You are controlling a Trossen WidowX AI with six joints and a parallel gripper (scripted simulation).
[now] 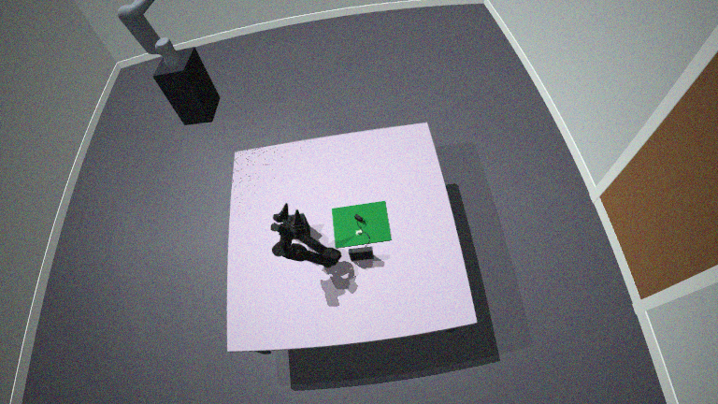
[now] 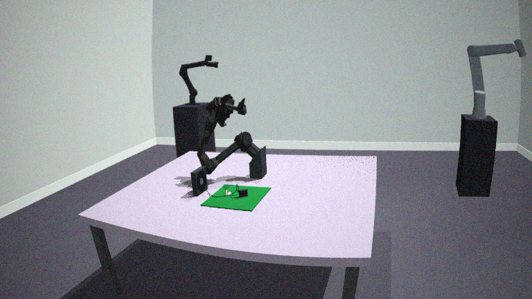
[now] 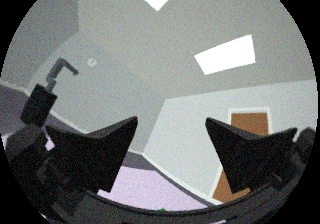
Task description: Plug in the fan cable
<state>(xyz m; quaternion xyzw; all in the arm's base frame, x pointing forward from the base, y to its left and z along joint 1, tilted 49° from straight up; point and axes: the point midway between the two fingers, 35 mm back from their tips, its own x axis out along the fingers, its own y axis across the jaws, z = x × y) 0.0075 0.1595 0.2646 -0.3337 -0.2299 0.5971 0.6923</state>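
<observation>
Now: the dark plug 41 cm below my gripper tip, 26 cm ahead of it and 13 cm to the left of it. From my gripper tip the other things lie so: four-pin header (43 cm below, 26 cm ahead, 5 cm to the left); then green board (45 cm below, 27 cm ahead, 10 cm to the left); then black fan (37 cm below, 28 cm ahead, 9 cm to the right).
</observation>
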